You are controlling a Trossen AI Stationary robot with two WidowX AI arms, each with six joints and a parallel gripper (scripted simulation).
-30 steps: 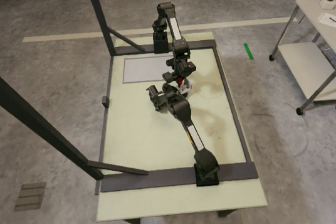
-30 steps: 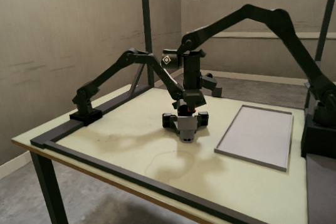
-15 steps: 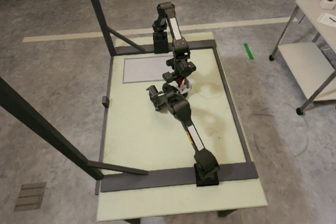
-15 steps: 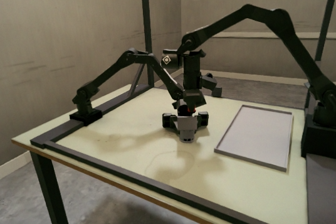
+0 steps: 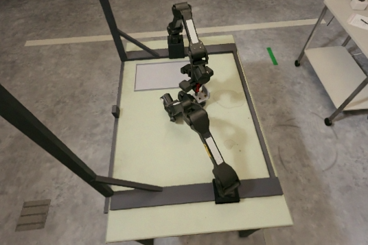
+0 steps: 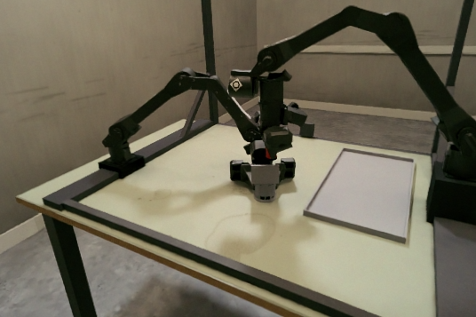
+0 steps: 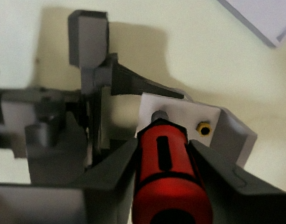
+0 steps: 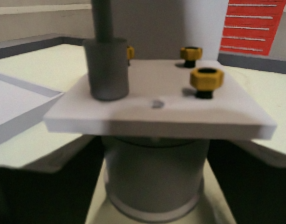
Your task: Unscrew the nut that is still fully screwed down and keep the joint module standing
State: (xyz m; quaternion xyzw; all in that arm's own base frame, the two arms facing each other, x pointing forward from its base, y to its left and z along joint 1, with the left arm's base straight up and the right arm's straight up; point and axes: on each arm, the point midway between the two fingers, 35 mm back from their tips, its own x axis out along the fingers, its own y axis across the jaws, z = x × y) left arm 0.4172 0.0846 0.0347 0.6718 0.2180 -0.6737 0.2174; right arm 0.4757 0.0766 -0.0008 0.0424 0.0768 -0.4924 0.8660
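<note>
The red-handled nut driver lies 30 mm below my left hand. From my left hand the other things lie so: nut 10 mm ahead, 30 mm to the right, 70 mm below; pale bracket 20 mm ahead, 10 mm to the right, 70 mm below; grey joint module 20 mm ahead, 10 mm to the right, 110 mm below.
Now: the grey joint module 2 cm ahead of my right hand and 1 cm to the left of it. The rest, counted from my right hand: nut (4 cm above, 1 cm to the right, 1 cm ahead); then pale bracket (4 cm above, 3 cm ahead, 1 cm to the left); then red-handled nut driver (8 cm above, 2 cm to the left).
</note>
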